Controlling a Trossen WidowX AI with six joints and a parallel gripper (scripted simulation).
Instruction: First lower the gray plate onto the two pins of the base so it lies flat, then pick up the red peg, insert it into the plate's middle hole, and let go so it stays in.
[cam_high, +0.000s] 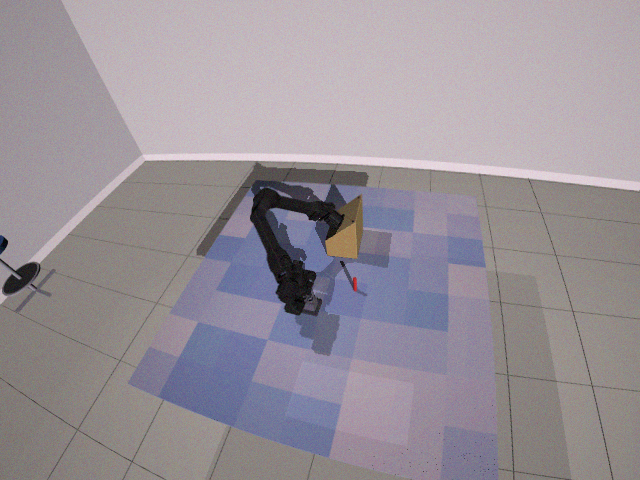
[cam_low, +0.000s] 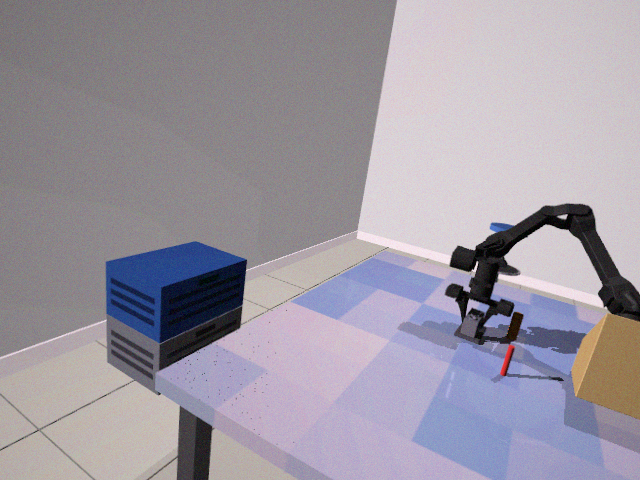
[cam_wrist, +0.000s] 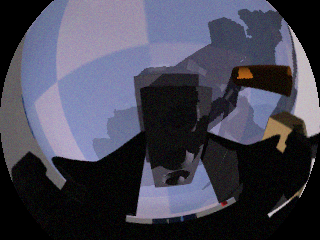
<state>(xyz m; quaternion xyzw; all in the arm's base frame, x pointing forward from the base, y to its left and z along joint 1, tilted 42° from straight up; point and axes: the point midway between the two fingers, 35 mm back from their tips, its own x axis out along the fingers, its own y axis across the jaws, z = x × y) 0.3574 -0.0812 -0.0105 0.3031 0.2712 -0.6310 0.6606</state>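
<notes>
My gripper tip is 3 cm below the gray plate. From my gripper tip the other things lie so: red peg (18 cm to the left, 12 cm behind, 2 cm above); then orange peg (11 cm behind, 6 cm to the right, 2 cm above); then base (1 cm below).
</notes>
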